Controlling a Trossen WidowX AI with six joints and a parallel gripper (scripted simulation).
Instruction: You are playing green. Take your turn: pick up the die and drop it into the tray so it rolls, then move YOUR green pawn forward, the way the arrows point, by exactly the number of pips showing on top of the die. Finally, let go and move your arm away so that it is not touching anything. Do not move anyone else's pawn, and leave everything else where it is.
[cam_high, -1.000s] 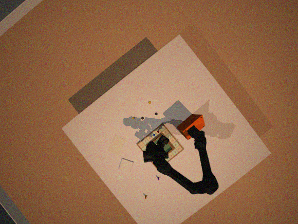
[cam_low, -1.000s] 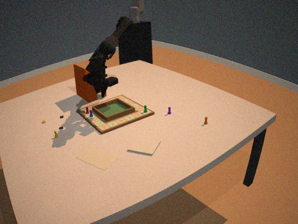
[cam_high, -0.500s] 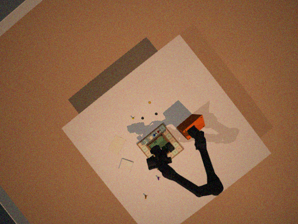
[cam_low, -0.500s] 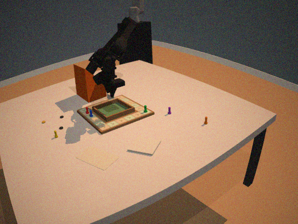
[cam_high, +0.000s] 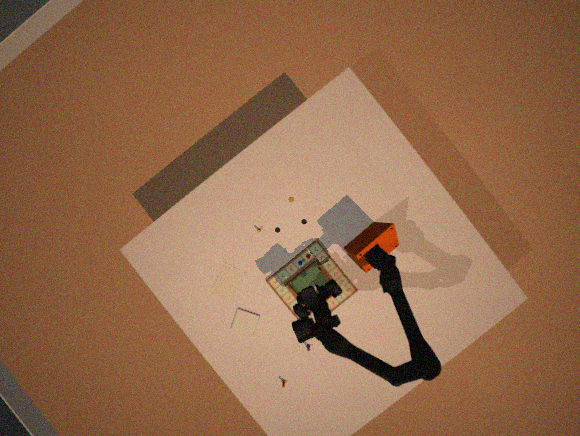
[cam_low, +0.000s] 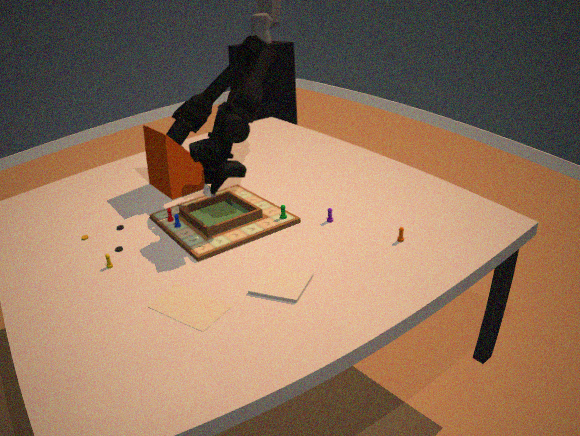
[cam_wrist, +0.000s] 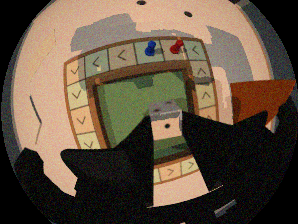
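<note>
My gripper tip is 13 cm short of the green pawn, 12 cm to the right of it and 5 cm above it. From my gripper tip the other things lie so: white die (right at my gripper tip); blue pawn (2 cm behind, 9 cm to the right, 5 cm below); red pawn (6 cm behind, 9 cm to the right, 5 cm below).
</note>
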